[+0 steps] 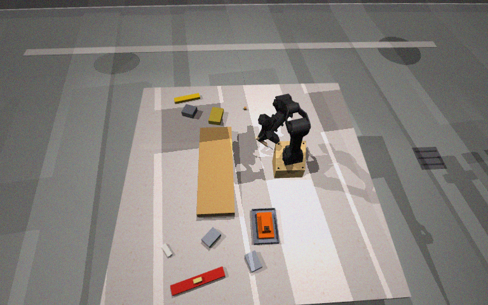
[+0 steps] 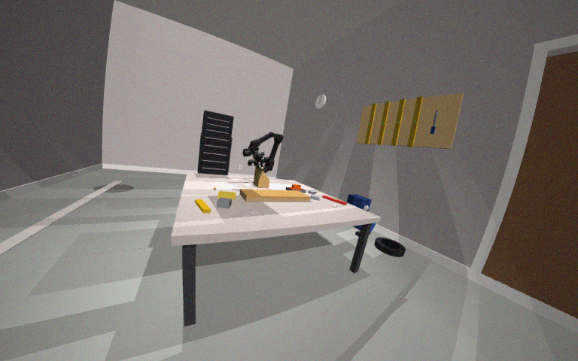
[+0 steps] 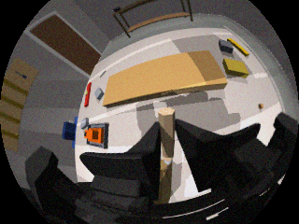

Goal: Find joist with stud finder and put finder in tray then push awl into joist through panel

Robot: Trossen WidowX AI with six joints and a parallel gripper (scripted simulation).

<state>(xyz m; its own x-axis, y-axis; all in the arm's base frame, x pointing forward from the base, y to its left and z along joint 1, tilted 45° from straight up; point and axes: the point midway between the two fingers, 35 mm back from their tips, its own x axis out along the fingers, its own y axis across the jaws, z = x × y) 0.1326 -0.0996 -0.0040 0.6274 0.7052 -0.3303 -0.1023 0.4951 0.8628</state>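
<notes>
My gripper tip is now 40 mm past the awl, 10 mm to the right of it and 40 mm above it. Also, from my gripper tip: green square: 20 mm behind, 410 mm to the left, 120 mm below; then grey tray: 10 mm behind, 380 mm to the left, 170 mm below; then stud finder: 20 mm behind, 390 mm to the left, 130 mm below.
</notes>
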